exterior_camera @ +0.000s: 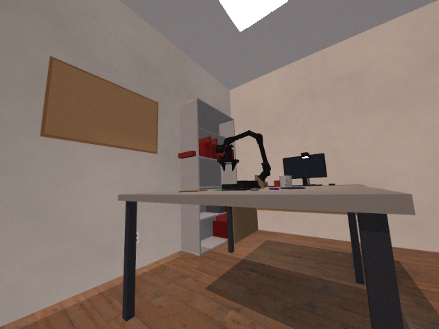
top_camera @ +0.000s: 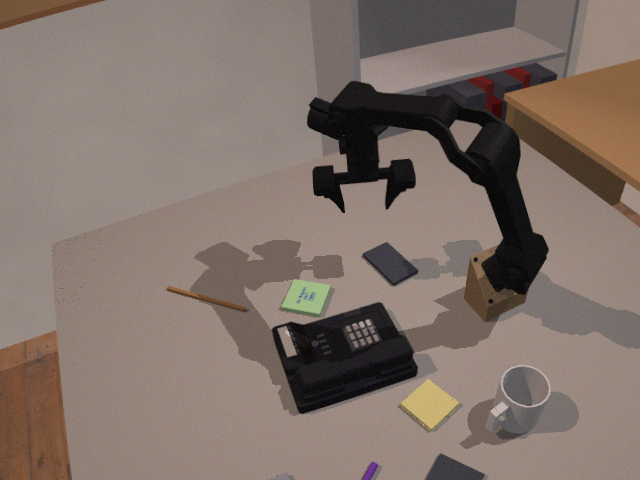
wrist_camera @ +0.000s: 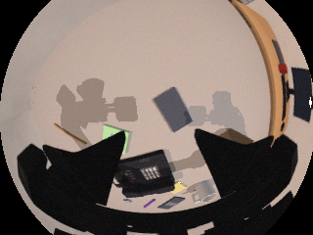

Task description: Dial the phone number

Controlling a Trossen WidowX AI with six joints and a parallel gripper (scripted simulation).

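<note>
The green note lies 150 mm ahead of my hand, 10 mm to the left of it and 180 mm below it. Round my hand: handset: 180 mm ahead, 220 mm to the left, 140 mm below; pencil: 330 mm ahead, 110 mm to the right, 180 mm below; desk phone: 170 mm ahead, 170 mm to the left, 170 mm below.
</note>
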